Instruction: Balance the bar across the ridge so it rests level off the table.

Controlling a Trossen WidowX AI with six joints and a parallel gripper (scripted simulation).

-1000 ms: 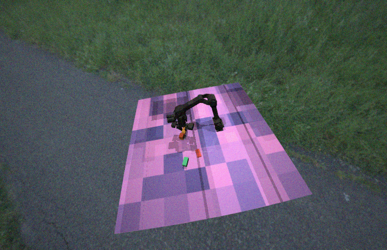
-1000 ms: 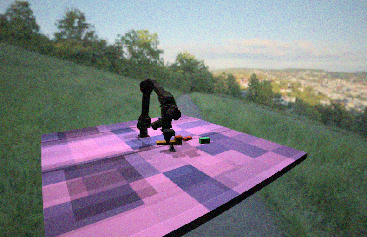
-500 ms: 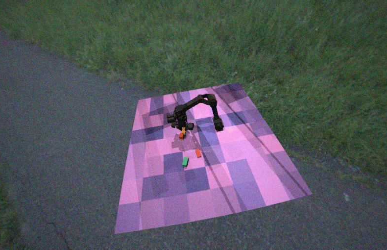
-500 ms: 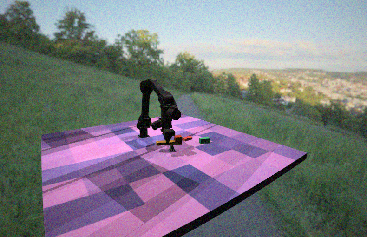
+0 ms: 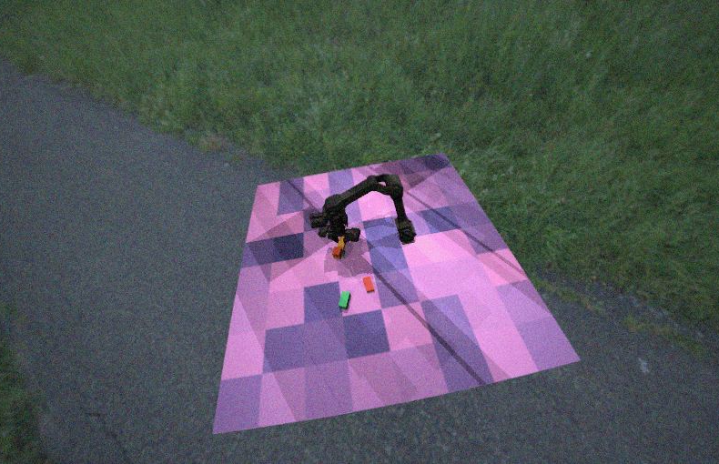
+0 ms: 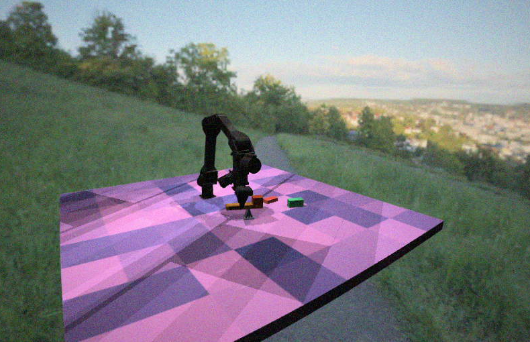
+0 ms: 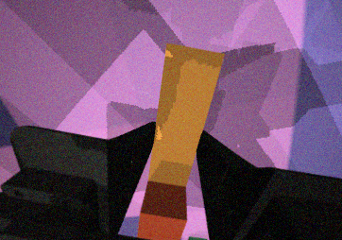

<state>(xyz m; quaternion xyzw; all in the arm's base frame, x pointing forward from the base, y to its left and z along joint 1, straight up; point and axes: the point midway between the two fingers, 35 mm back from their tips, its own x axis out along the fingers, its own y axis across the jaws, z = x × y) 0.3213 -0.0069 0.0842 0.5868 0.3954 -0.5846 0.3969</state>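
Now: the bar 2 cm ahead of my gripper tip, 4 cm to the left of it and 1 cm above it. Also, from my gripper tip: green block (2 cm ahead, 27 cm to the left, 3 cm below); then orange-red block (9 cm behind, 22 cm to the left, 4 cm below).
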